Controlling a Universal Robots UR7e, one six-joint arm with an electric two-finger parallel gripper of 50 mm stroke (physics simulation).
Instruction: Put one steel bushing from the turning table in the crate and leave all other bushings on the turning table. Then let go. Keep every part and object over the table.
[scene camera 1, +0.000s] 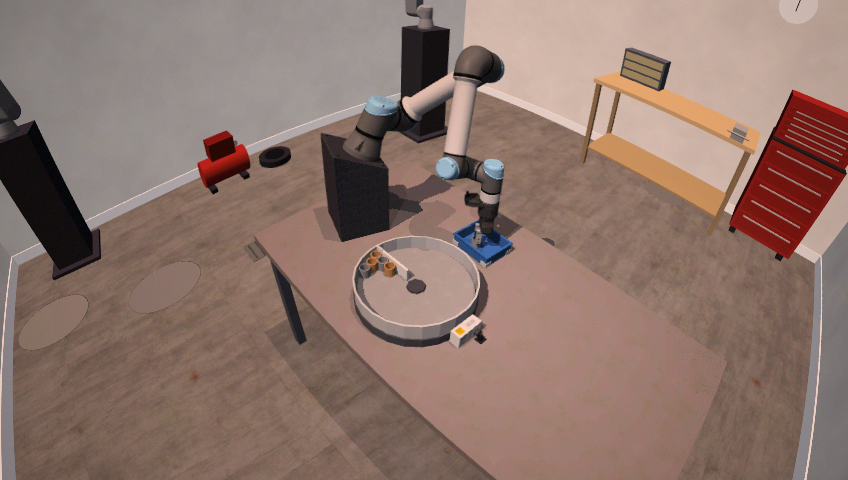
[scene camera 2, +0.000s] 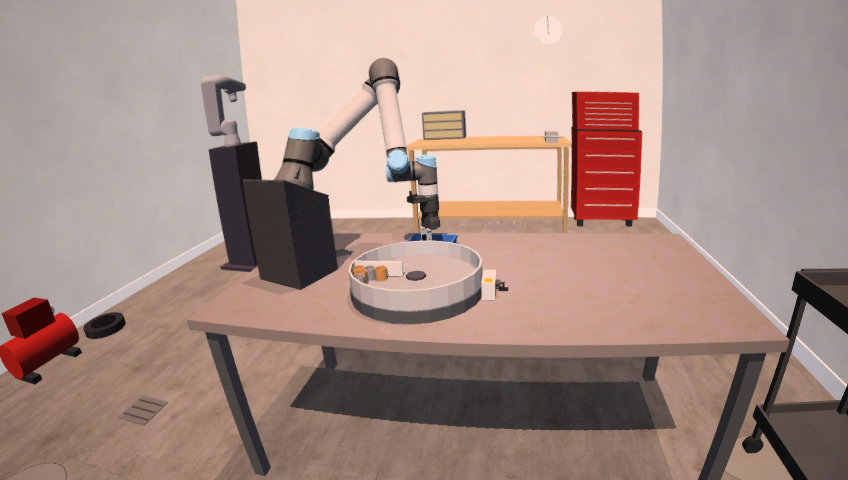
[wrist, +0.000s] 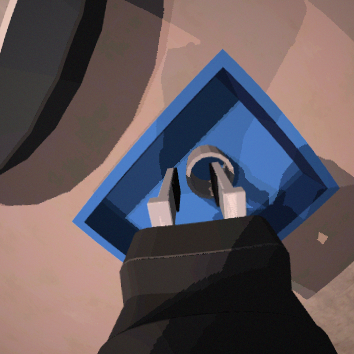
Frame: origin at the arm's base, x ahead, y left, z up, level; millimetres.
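Seen in the pictures: gripper, fingertip midpoint: (scene camera 1: 477, 240) (wrist: 193, 177); arm's base, origin of the base link: (scene camera 1: 360, 152) (scene camera 2: 292, 188).
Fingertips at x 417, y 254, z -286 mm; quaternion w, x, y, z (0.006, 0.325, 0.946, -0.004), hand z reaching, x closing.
Note:
Pixels of each thing's middle, then the offset from my fingertips to it.
- blue crate, body centre: (wrist: 201, 195) (scene camera 1: 482, 242) (scene camera 2: 431, 245) dx +11, dy +22, dz -17 mm
- steel bushing, body centre: (wrist: 207, 169) dx -10, dy +8, dz -18 mm
- dark hub, body centre: (scene camera 2: 416, 275) (scene camera 1: 416, 286) dx +61, dy -348, dz +15 mm
- white sensor box, body centre: (scene camera 2: 489, 284) (scene camera 1: 465, 331) dx +294, dy -330, dz -13 mm
The blue crate (scene camera 1: 468, 248) (scene camera 2: 449, 239) (wrist: 150, 140) stands on the table behind the turning table (scene camera 1: 416, 330) (scene camera 2: 416, 300). A steel bushing (wrist: 210, 150) stands upright inside the crate, its open end up. My gripper (scene camera 1: 477, 241) (scene camera 2: 426, 236) (wrist: 193, 177) is partly open and reaches down into the crate. In the wrist view one finger is over the ring's opening and the other is outside it, apart from its left wall. Whether the inner finger touches the wall is unclear. Two steel bushings (scene camera 1: 364, 271) (scene camera 1: 383, 261) and three copper-coloured bushings (scene camera 1: 389, 269) (scene camera 1: 376, 254) (scene camera 1: 371, 262) stand on the turning table.
A white divider bar (scene camera 1: 393, 263) (scene camera 2: 393, 268) stands beside the bushings, and a dark hub (scene camera 1: 415, 286) (scene camera 2: 415, 275) is at the turning table's centre. A white sensor box (scene camera 1: 466, 331) (scene camera 2: 488, 285) stands at its rim. The black robot pedestal (scene camera 1: 357, 196) (scene camera 2: 291, 231) is left of the crate.

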